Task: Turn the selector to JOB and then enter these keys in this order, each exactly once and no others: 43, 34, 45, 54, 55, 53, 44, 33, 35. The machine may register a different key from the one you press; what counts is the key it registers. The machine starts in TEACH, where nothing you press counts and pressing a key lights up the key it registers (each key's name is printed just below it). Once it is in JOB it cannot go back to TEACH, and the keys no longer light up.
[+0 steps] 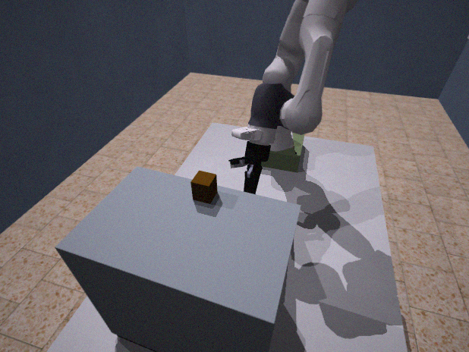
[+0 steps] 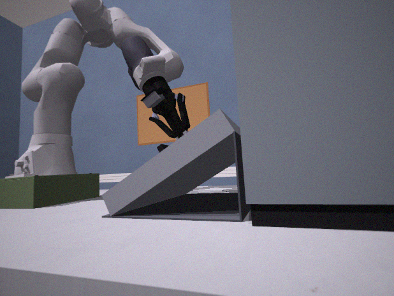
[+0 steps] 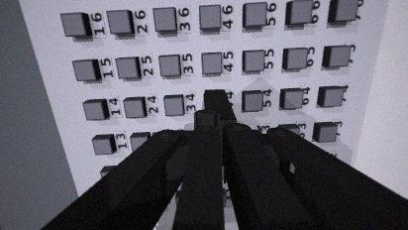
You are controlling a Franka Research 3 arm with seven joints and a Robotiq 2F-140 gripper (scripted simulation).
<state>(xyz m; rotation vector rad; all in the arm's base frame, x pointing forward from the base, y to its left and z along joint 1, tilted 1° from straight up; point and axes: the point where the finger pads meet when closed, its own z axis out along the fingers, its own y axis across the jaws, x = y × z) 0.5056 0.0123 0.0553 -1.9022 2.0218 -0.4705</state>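
The key 44 is 4 cm below my hand and 2 cm ahead of it. Also, from my hand: key 34 (5 cm ahead, 2 cm below); key 54 (6 cm below, 1 cm behind); key 45 (4 cm below, 3 cm to the right, 2 cm ahead).
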